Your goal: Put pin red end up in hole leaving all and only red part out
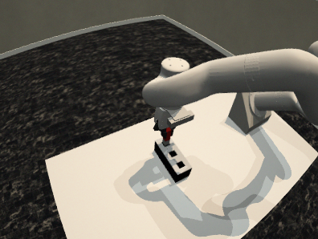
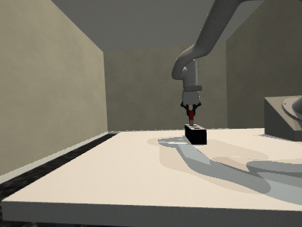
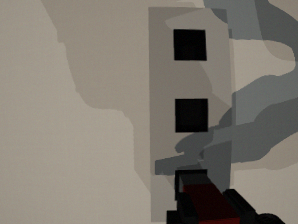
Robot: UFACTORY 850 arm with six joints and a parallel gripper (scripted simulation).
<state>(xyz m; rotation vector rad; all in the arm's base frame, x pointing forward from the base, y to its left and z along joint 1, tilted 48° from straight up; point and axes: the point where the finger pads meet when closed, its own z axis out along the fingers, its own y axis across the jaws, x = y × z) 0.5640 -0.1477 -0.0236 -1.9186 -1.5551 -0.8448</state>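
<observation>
My gripper is now 10 mm above the pin. Round my hand: black block 110 mm below, 60 mm to the left, 10 mm ahead.
</observation>
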